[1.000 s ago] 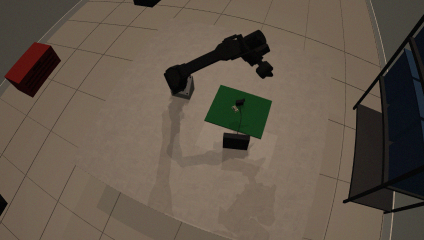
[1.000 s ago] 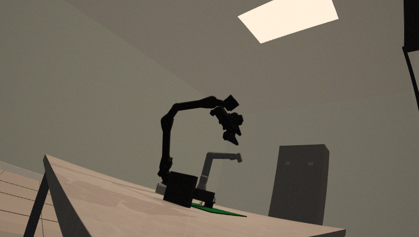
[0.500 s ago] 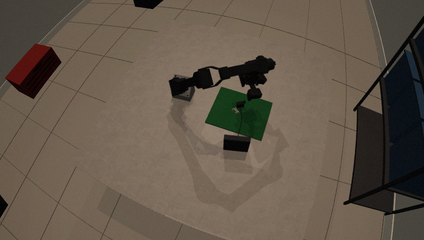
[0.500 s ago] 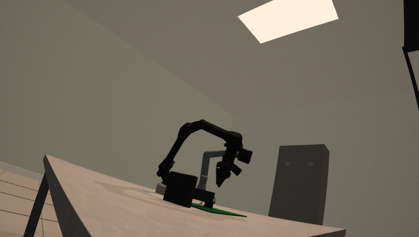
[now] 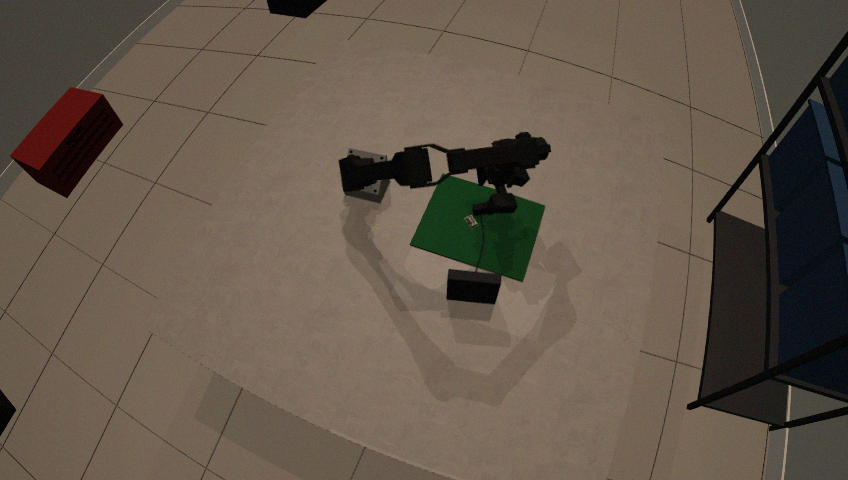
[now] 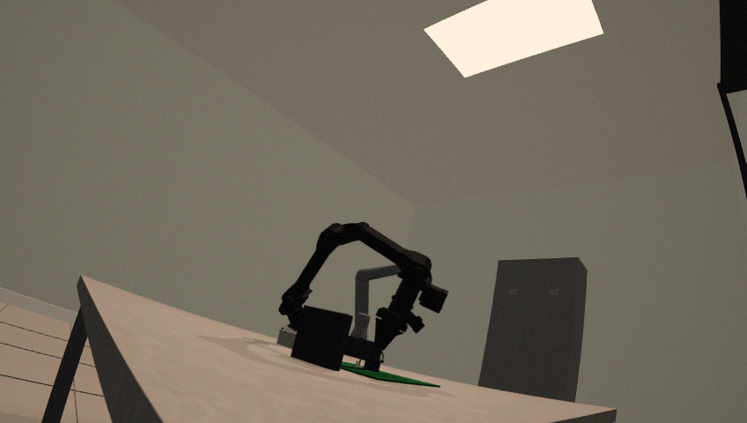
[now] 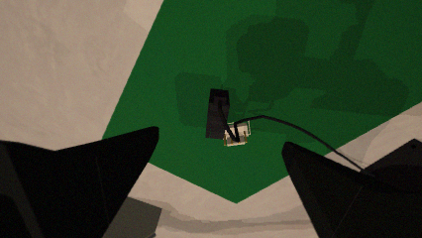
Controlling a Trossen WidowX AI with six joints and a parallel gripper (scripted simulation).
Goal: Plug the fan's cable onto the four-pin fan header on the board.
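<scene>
Right now my gripper tip is 50 mm above the black fan cable plug and 10 mm past it. From my gripper tip the other things lie so: black fan (220 mm to the right, 60 mm ahead, 10 mm below); then green board (80 mm below, 30 mm to the right, 10 mm ahead).
</scene>
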